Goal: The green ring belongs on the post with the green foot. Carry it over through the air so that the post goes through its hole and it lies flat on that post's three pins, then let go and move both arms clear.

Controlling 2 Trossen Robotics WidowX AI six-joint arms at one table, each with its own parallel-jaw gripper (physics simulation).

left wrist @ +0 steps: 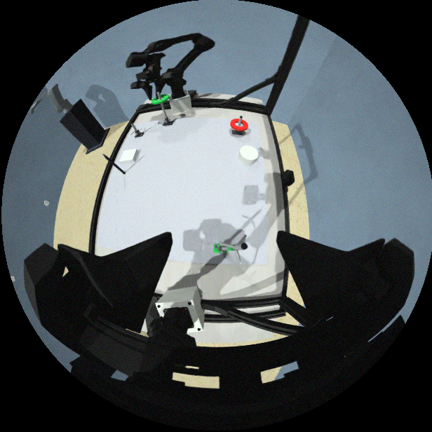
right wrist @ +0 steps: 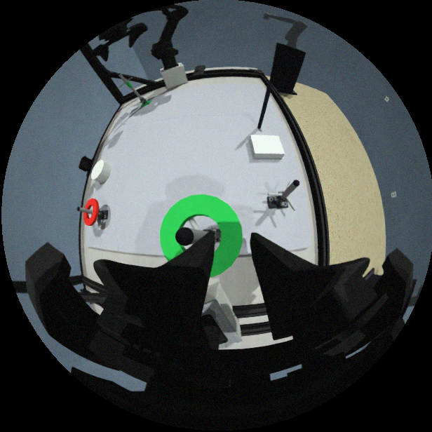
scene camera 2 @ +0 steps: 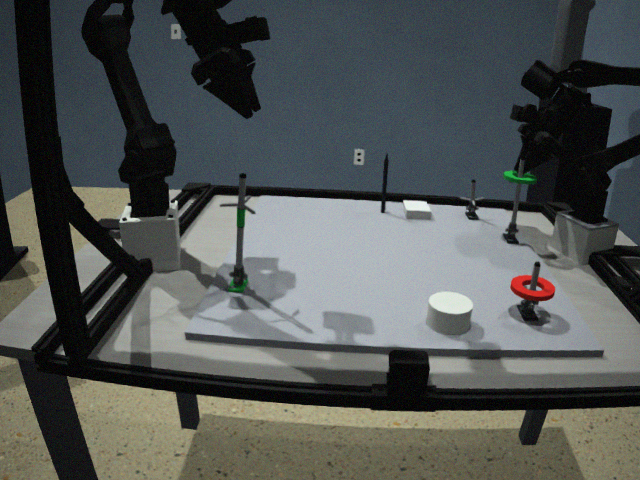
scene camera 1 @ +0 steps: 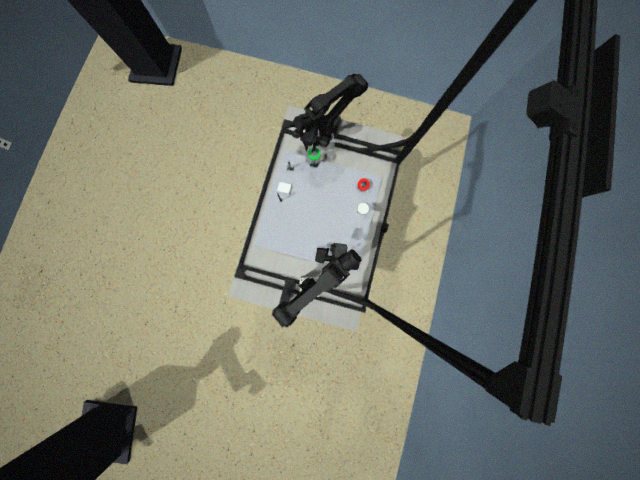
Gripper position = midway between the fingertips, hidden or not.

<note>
In view: the left gripper (scene camera 2: 254,113), the right gripper (scene camera 2: 517,172), a green ring (right wrist: 199,204), a red ring (scene camera 2: 517,283) and a white block (right wrist: 262,146).
The left gripper also shows in the left wrist view (left wrist: 225,237). The right gripper shows as well in the left wrist view (left wrist: 153,99) and in the right wrist view (right wrist: 232,236).
</note>
